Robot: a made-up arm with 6 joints.
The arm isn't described. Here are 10 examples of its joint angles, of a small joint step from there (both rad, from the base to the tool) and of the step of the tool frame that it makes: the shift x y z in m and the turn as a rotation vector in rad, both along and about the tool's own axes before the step.
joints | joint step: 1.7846 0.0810 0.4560 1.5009 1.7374 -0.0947 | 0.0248 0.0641 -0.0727 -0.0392 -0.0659 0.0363
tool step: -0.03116 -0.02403 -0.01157 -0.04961 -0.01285 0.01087
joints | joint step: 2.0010 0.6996 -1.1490 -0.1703 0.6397 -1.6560 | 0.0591 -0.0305 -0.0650 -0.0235 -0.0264 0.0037
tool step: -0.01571 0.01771 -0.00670 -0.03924 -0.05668 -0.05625
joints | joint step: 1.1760 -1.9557 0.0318 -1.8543 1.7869 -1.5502 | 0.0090 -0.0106 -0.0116 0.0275 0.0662 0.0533
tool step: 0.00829 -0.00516 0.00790 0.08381 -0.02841 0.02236
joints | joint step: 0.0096 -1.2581 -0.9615 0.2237 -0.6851 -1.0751 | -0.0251 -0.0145 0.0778 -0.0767 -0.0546 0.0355
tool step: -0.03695 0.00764 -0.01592 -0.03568 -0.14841 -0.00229
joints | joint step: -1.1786 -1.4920 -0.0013 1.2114 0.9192 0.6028 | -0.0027 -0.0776 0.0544 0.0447 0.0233 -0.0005
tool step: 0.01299 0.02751 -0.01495 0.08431 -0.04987 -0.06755
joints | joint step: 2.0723 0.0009 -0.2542 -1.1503 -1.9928 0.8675 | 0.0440 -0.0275 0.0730 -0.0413 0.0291 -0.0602
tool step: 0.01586 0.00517 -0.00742 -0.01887 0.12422 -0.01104
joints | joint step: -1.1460 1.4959 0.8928 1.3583 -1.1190 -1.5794 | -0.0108 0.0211 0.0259 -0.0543 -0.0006 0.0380
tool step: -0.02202 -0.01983 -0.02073 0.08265 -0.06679 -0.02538
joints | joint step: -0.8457 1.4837 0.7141 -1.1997 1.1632 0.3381 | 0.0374 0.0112 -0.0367 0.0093 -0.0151 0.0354
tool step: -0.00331 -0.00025 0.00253 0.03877 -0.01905 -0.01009
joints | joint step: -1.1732 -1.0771 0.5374 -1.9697 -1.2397 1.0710 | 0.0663 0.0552 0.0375 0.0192 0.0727 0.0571
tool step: 0.00077 -0.00169 -0.00544 -0.00926 0.05975 -0.04081
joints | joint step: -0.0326 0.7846 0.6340 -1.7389 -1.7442 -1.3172 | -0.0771 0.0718 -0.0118 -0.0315 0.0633 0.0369
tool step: -0.04866 -0.01954 -0.04225 0.13108 -0.06375 -0.03943
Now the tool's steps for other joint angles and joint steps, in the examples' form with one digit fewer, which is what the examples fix.
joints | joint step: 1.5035 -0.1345 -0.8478 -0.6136 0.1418 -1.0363 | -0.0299 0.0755 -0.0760 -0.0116 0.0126 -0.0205
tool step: 0.0108 -0.0265 -0.0106 0.0806 0.0041 0.0814
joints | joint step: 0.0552 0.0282 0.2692 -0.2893 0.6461 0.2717 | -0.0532 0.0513 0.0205 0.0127 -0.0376 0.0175
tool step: 0.0067 0.0028 0.0005 -0.0039 0.0110 0.0407
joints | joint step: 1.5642 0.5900 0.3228 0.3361 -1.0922 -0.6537 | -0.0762 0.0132 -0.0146 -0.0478 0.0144 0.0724
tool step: 0.0095 -0.0291 -0.0110 0.1527 0.0549 -0.0040
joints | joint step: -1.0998 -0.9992 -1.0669 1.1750 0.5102 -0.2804 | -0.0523 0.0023 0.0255 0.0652 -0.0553 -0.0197
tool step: 0.0100 0.0317 -0.0177 -0.0041 -0.1045 -0.0918
